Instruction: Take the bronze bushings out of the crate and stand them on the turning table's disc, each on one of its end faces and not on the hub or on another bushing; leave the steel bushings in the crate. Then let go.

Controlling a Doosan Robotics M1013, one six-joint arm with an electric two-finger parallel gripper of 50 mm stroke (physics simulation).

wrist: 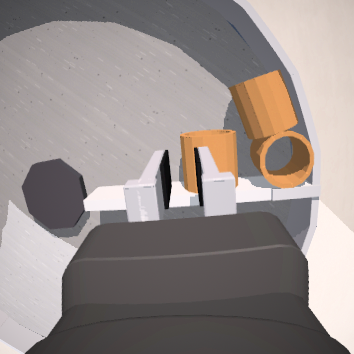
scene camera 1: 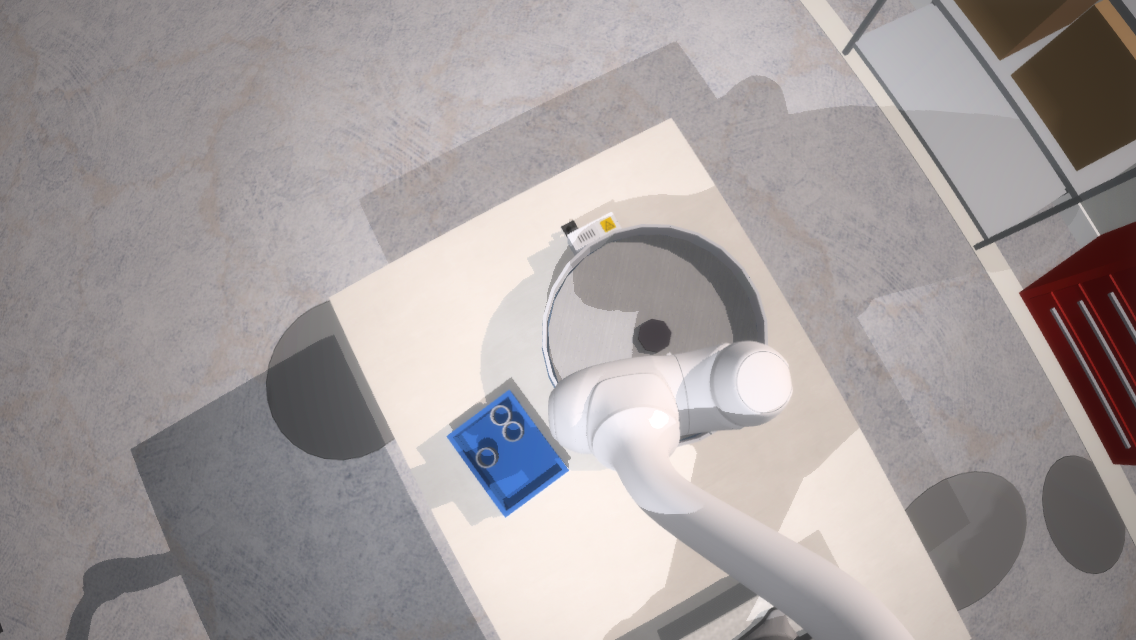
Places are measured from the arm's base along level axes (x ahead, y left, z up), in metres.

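Where they show: gripper, fingertip midpoint: (wrist: 182, 166).
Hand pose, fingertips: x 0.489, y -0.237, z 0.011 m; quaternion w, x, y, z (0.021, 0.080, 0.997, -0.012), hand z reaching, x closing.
Observation:
Things, the pixels of their top centre, and the offset from my fingertips. "spot": a spot on its surface instead.
- turning table's disc, middle of its top: (wrist: 51, 195) (scene camera 1: 654, 335) dx +0.120, dy +0.009, dz -0.051 m
- dark hub, middle of its top: (wrist: 51, 195) (scene camera 1: 654, 335) dx +0.120, dy +0.009, dz -0.051 m
- third bronze bushing, middle of its top: (wrist: 287, 159) dx -0.066, dy +0.016, dz -0.021 m
- blue crate, middle of its top: (scene camera 1: 507, 453) dx +0.117, dy +0.363, dz -0.062 m
- white bar, surface spot: (wrist: 252, 192) spot: dx -0.039, dy +0.033, dz -0.023 m
- small white box with a yellow label, surface spot: (scene camera 1: 589, 232) spot: dx +0.355, dy -0.020, dz -0.054 m
The turning table's disc (scene camera 1: 596, 329) (wrist: 125, 85) has a dark hub (scene camera 1: 653, 336) (wrist: 54, 194). In the wrist view, one bronze bushing (wrist: 220, 160) lies on its side at the white bar. Another bronze bushing (wrist: 265, 106) lies on its side near the rim. A third bronze bushing (wrist: 256, 156) beside it shows its round opening and looks upright. My gripper (wrist: 182, 166) is partly open and empty; its right finger overlaps the first bushing in view. In the scene view the arm hides gripper and bronze bushings. The blue crate (scene camera 1: 536, 445) holds three pale steel rings.
A white bar (wrist: 252, 192) crosses the disc from the raised rim (scene camera 1: 546, 325) (wrist: 316, 220) towards the hub. A small white box with a yellow label (scene camera 1: 589, 232) sits outside the rim. The white arm (scene camera 1: 635, 421) reaches over the disc's lower part.

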